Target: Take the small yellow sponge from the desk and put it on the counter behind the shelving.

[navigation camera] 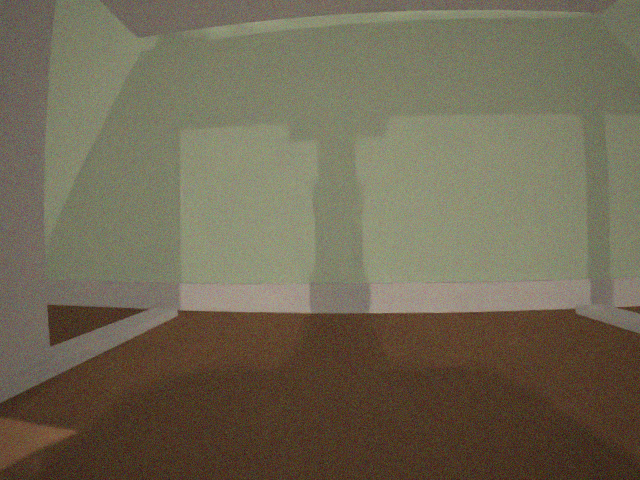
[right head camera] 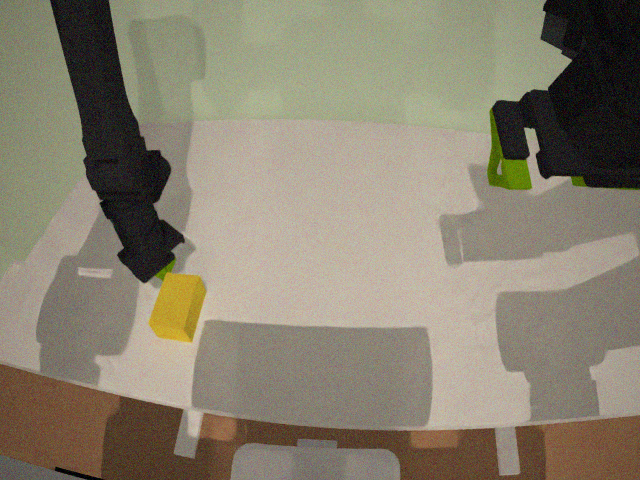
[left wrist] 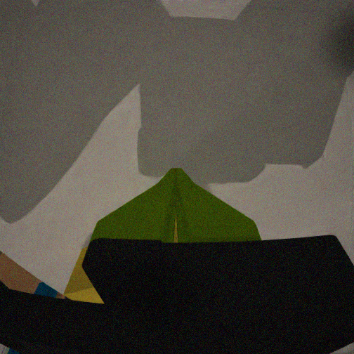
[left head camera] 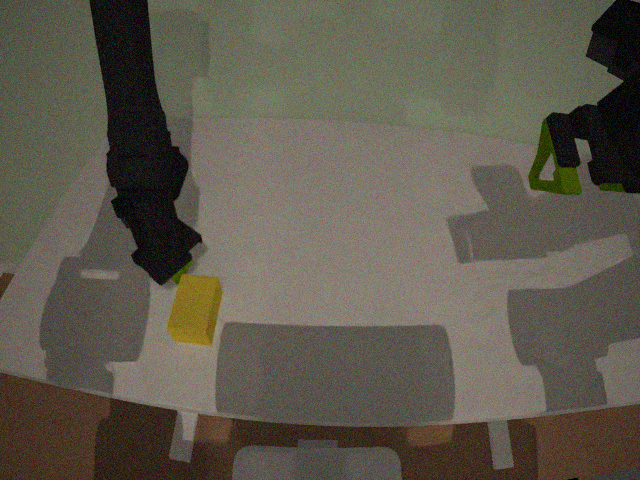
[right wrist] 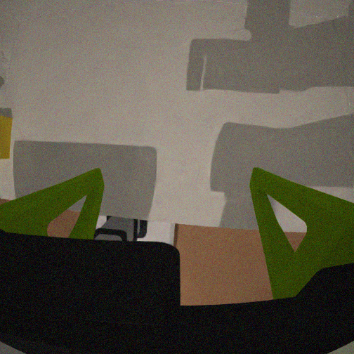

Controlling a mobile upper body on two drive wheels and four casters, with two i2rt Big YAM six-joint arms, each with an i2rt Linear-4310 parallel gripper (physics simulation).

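Places are measured from the left arm's base along level axes (x ahead, y left, z up), in metres.
Pixels of known places: left gripper, between the fingertips: (right head camera: 165,281) (left head camera: 178,282); right gripper, between the fingertips: (right head camera: 533,178) (left head camera: 566,183).
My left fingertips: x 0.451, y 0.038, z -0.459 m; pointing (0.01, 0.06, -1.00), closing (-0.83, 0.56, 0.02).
Behind a point stands the place of what it marks.
The small yellow sponge (left head camera: 195,309) {z -0.415, x 0.374, y -0.019 m} lies on the white desk (left head camera: 330,248) {z -0.460, x 0.540, y -0.225 m} near its front left edge; it also shows in the right head view (right head camera: 177,307) {z -0.415, x 0.373, y -0.022 m}. My left gripper (left head camera: 182,270) {z -0.459, x 0.451, y 0.038 m} is shut and empty, its green fingertips pressed together just behind the sponge's far end. In the left wrist view the closed fingers (left wrist: 175,207) form one point, and a corner of the sponge (left wrist: 81,286) shows at the lower left beside them. My right gripper (left head camera: 573,175) {z -0.132, x 0.354, y -0.449 m} is open and empty, held above the desk's far right; its fingers (right wrist: 175,211) stand wide apart.
A pale green wall (left head camera: 361,56) {z -0.278, x 1.014, y -0.302 m} rises behind the desk. Brown floor (left head camera: 51,429) {z -1.409, x 0.309, y 0.879 m} and the robot's grey base (left head camera: 316,462) {z -1.150, x 0.269, y -0.221 m} lie in front of the desk edge. The navigation view shows brown floor (navigation camera: 330,392) {z -1.410, x 0.648, y -0.238 m} and a green wall (navigation camera: 335,196) {z -1.054, x 1.015, y -0.267 m}.
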